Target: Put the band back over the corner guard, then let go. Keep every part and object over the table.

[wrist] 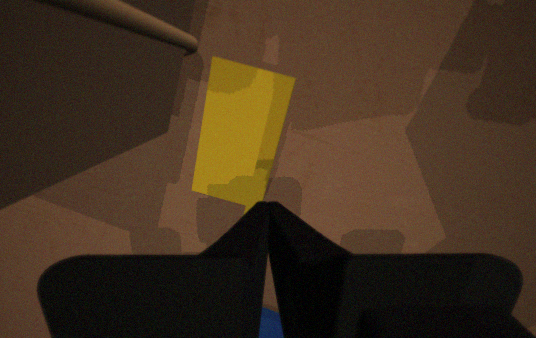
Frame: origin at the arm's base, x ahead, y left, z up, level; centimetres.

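Seen in the pictures: gripper, fingertip midpoint: (pixel 267 211).
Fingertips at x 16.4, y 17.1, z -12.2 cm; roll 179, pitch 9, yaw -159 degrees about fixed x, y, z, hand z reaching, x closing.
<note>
Offsets run from my fingertips to a thing's middle. "pt": to the spot under its first point. Level surfaces: height alone.
A yellow piece @(dx +2.8, dy -0.9, dz -3.1 cm) (pixel 232 130) lies at the upper middle of the wrist view, with a broad face and a narrower, darker strip along its right side. The strip's lower end runs down behind the fingertips. My gripper (pixel 267 211) is shut with nothing between its fingers; its tips show at the lower end of the yellow piece, and I cannot tell whether they touch it. Part of a blue piece @(pt dx -4.5, dy +11.2, dz -4.5 cm) (pixel 270 324) shows through the gap between the fingers at the bottom; the fingers hide the rest. I cannot make out the band, or tell for sure which piece is the corner guard.
A tan round rod @(pt dx +6.3, dy -4.9, dz +0.8 cm) (pixel 145 26) reaches in from the upper left and ends near the yellow piece's upper left corner. A large dark surface (pixel 75 110) fills the left side behind it. The brown table top @(dz -5.3 cm) (pixel 355 175) carries several shadows, with a broad one at the right.
</note>
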